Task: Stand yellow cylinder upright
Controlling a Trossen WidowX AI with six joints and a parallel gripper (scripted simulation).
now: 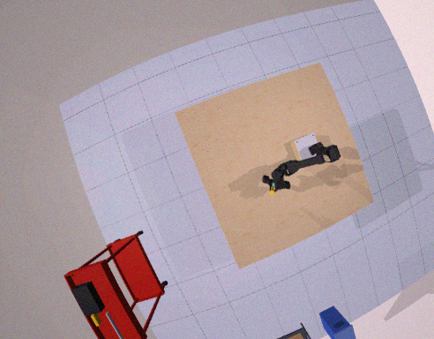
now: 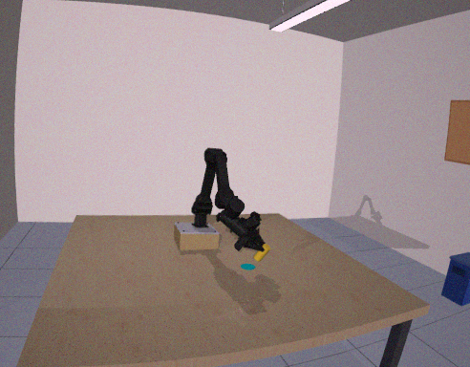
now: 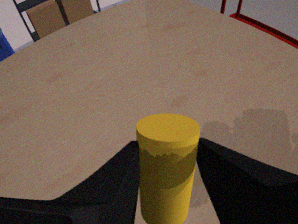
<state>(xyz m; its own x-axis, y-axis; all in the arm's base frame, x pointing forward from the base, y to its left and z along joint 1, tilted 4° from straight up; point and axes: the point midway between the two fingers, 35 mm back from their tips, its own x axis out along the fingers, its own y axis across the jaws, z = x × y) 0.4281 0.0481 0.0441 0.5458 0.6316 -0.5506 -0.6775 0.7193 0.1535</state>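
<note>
The cyan circle is 90 mm behind my gripper tip, 10 mm to the right of it and 110 mm below it. Round my gripper tip: yellow tall cylinder (10 mm behind, 10 mm to the right, 20 mm below).
</note>
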